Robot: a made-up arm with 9 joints.
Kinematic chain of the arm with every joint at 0, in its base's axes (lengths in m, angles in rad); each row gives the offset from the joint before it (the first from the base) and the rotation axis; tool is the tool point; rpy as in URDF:
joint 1: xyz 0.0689 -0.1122 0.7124 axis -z
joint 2: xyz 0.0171 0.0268 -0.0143 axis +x
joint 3: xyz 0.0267 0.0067 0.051 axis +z
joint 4: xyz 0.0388 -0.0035 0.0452 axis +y
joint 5: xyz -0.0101 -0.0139 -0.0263 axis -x
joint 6: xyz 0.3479 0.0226 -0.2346 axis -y
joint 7: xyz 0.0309 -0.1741 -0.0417 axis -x
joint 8: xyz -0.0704 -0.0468 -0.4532 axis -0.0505 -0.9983 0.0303
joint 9: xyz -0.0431 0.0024 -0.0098 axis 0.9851 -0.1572 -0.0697
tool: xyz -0.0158 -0.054 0.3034 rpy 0 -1.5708 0
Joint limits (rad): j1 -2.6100..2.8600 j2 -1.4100..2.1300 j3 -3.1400..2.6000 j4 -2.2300..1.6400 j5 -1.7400..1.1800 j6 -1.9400..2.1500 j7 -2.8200..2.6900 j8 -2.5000..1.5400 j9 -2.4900..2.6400
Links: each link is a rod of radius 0.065 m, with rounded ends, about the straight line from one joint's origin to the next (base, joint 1, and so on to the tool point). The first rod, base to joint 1, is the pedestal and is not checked.
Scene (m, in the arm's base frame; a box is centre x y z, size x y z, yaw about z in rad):
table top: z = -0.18
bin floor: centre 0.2 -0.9 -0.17 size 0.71 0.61 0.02 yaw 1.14
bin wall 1: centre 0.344 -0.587 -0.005 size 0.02 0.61 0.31 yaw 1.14
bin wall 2: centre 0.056 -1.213 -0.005 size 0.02 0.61 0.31 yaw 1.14
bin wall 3: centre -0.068 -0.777 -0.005 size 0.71 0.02 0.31 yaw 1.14
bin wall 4: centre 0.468 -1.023 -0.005 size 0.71 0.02 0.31 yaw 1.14
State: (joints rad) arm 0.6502 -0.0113 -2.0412 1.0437 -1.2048 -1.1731 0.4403 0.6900 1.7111
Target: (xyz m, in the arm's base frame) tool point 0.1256 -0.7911 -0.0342
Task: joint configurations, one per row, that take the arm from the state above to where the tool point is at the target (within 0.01 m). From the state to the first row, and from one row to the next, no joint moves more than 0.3 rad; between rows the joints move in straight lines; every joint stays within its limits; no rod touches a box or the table.
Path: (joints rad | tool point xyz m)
1: 0.7700 -0.0264 -2.1601 0.7719 -1.3307 -1.0272 0.2929 0.7306 1.7348 | 0.7560 -0.2713 0.3391
2: 0.8898 -0.0415 -2.2790 0.5002 -1.4567 -0.8813 0.1455 0.7712 1.7584 | 0.5051 -0.6436 0.2938
3: 1.0096 -0.0566 -2.3979 0.2284 -1.5826 -0.7354 -0.0019 0.8118 1.7821 | 0.1137 -0.8596 0.3625
4: 1.0344 -0.1443 -2.3270 0.4049 -1.4270 -0.5058 0.2101 0.8328 1.9800 | 0.0976 -0.8722 0.1710
5: 1.0593 -0.2320 -2.2562 0.5814 -1.2714 -0.2762 0.4221 0.8539 2.1779 | 0.1256 -0.7911 -0.0342

